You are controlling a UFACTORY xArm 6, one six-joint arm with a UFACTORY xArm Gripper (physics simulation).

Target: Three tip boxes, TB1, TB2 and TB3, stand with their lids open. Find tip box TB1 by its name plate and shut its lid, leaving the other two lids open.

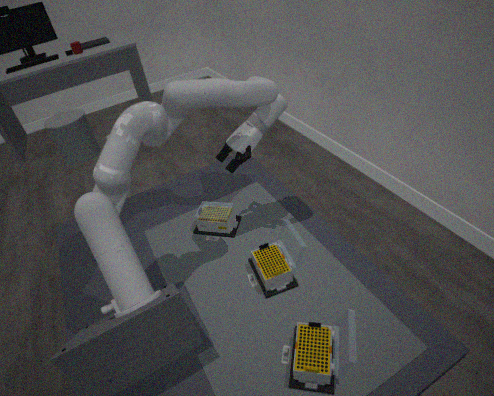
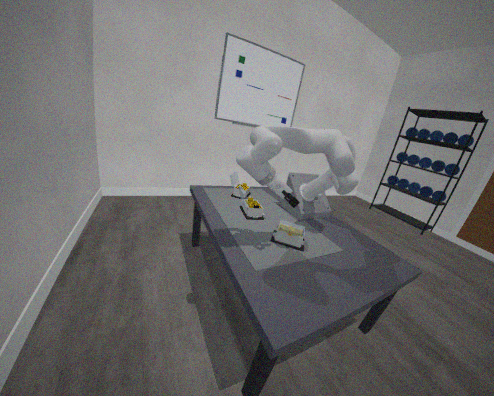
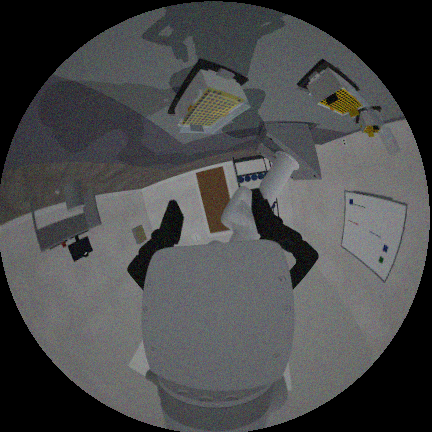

Labels:
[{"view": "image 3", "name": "my gripper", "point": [214, 202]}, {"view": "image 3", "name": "lid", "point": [215, 107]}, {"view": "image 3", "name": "grey mat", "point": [144, 70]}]

